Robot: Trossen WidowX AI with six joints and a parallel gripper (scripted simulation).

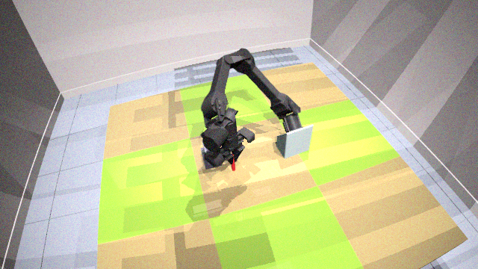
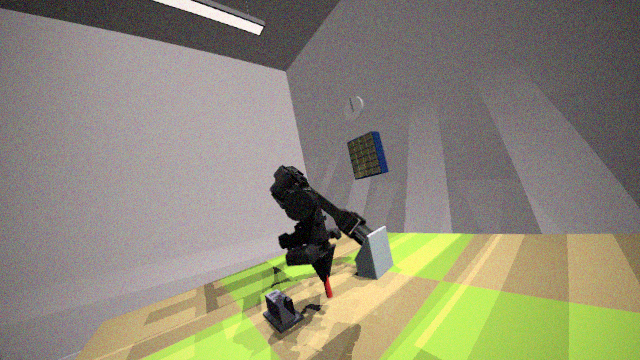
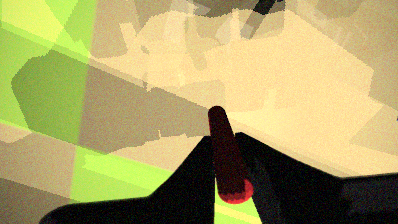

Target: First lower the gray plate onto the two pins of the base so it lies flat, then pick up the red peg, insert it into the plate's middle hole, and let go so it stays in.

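Right now my gripper tip is 80 mm short of the gray plate, 150 mm to the left of it and 70 mm above it. Also, from my gripper tip: red peg: right at my gripper tip.
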